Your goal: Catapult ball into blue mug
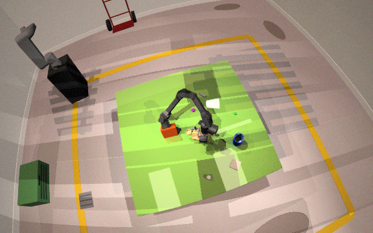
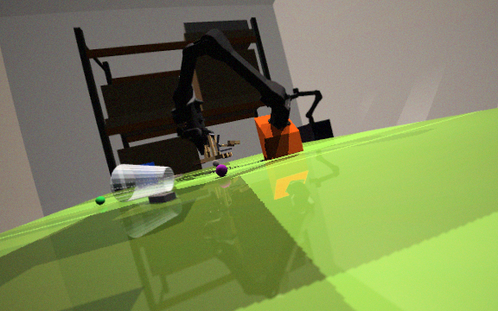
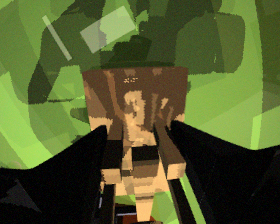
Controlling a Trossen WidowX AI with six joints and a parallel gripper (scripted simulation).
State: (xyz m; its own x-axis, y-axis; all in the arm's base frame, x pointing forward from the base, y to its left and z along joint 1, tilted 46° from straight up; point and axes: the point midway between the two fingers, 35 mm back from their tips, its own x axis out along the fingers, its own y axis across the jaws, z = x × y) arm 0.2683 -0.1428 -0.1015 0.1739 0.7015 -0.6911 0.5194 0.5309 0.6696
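The purple ball is 290 mm to the left of my gripper tip, 60 mm below it and 20 mm ahead of it. The rest, counted from my gripper tip: catapult 50 mm to the left, 50 mm behind, 20 mm above; then blue mug 240 mm ahead, 150 mm to the right, 50 mm below; then white ball 330 mm to the right, 110 mm behind, 50 mm below.
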